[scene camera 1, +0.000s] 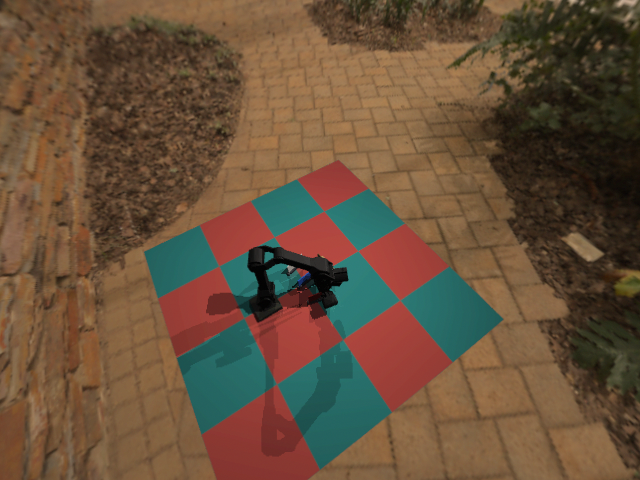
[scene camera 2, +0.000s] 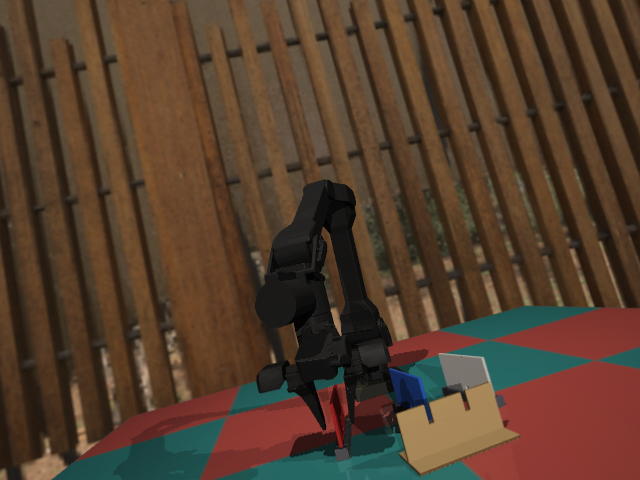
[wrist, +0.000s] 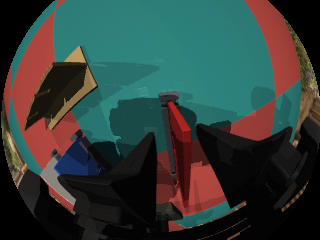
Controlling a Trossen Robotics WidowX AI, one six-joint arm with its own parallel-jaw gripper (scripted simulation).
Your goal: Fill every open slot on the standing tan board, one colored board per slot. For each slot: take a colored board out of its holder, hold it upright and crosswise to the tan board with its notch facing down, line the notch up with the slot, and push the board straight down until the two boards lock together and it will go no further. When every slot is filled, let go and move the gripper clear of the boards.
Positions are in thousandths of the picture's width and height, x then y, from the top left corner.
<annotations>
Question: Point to a blue board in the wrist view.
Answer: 236, 673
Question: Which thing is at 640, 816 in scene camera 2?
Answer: A blue board.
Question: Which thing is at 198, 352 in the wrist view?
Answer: A tan board.
</annotations>
